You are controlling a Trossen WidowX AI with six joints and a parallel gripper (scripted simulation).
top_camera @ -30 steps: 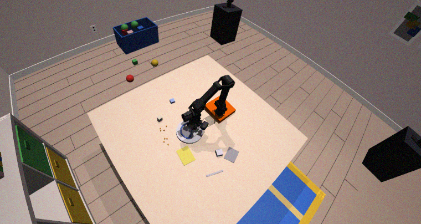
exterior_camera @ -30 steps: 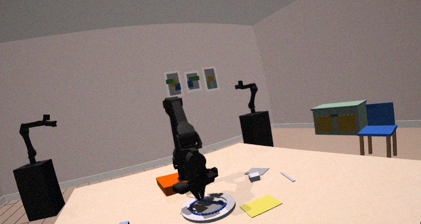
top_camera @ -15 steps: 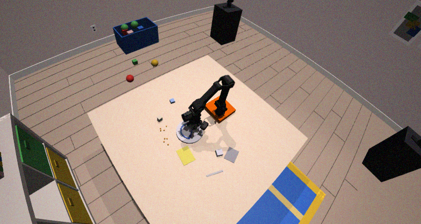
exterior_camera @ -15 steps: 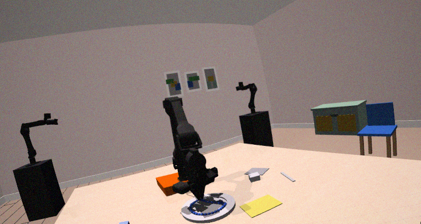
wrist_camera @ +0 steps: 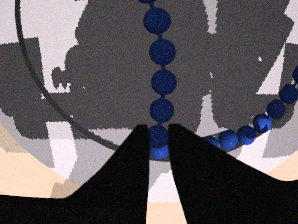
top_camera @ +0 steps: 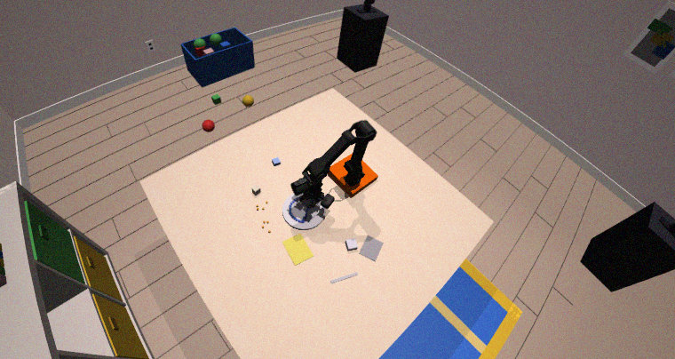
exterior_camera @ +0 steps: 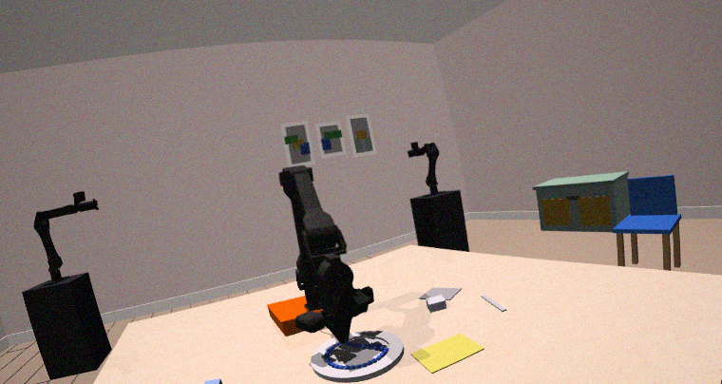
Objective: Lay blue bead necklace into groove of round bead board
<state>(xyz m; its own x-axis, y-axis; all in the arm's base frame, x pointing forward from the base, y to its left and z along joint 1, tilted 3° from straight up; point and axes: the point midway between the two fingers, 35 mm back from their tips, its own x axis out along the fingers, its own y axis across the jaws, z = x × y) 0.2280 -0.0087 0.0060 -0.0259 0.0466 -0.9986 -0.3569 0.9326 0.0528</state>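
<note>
Now: the round bead board 5 cm ahead of my gripper tip, 1 cm to the left of it and 1 cm below it. Also, from my gripper tip: yellow sheet (18 cm ahead, 15 cm to the left, 2 cm below); then small grey block (2 cm behind, 27 cm to the left); then pale cube (19 cm ahead, 20 cm to the right).
</note>
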